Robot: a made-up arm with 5 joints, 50 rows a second.
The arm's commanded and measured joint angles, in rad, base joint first. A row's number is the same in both.
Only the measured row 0 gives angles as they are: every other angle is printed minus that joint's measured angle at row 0.
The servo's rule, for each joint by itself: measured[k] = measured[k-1] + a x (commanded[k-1-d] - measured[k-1]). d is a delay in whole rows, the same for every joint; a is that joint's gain. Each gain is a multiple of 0.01, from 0.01 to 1. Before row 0 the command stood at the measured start. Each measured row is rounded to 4 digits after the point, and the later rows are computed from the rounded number. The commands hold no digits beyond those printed.
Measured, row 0:
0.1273 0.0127 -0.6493 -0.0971 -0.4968
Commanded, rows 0 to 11:
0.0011 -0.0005 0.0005 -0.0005 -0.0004
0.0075 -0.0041 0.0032 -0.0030 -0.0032
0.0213 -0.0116 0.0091 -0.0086 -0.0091
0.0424 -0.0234 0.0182 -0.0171 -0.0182
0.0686 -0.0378 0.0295 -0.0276 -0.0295
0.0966 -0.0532 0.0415 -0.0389 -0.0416
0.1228 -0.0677 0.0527 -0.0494 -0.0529
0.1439 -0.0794 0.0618 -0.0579 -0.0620
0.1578 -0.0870 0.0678 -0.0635 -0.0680
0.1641 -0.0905 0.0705 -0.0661 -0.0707
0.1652 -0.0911 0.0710 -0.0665 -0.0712
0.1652 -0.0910 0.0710 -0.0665 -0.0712
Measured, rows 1 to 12:
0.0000 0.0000 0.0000 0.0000 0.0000
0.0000 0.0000 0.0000 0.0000 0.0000
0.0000 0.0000 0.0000 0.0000 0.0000
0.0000 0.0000 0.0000 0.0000 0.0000
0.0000 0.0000 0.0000 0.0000 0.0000
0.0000 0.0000 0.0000 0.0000 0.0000
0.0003 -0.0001 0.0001 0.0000 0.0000
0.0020 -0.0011 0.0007 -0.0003 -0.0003
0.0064 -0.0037 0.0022 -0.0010 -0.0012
0.0147 -0.0086 0.0051 -0.0024 -0.0029
0.0271 -0.0159 0.0095 -0.0047 -0.0056
0.0431 -0.0252 0.0153 -0.0078 -0.0092
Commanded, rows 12 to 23:
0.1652 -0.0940 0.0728 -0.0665 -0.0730
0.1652 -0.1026 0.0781 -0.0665 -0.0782
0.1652 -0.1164 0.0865 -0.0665 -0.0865
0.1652 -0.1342 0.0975 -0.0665 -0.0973
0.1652 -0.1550 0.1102 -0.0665 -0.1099
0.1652 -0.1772 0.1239 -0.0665 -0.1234
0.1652 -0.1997 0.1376 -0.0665 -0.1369
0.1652 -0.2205 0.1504 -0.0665 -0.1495
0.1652 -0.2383 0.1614 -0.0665 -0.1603
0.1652 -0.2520 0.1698 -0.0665 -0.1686
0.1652 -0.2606 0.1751 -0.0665 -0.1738
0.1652 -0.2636 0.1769 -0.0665 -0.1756
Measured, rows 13 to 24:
0.0614 -0.0358 0.0220 -0.0115 -0.0136
0.0804 -0.0467 0.0292 -0.0157 -0.0184
0.0982 -0.0568 0.0361 -0.0200 -0.0234
0.1134 -0.0652 0.0423 -0.0241 -0.0281
0.1253 -0.0717 0.0475 -0.0279 -0.0324
0.1345 -0.0765 0.0517 -0.0314 -0.0363
0.1416 -0.0809 0.0555 -0.0346 -0.0400
0.1470 -0.0863 0.0596 -0.0375 -0.0438
0.1512 -0.0938 0.0644 -0.0401 -0.0481
0.1544 -0.1039 0.0704 -0.0425 -0.0530
0.1569 -0.1167 0.0776 -0.0447 -0.0587
0.1588 -0.1318 0.0859 -0.0467 -0.0652

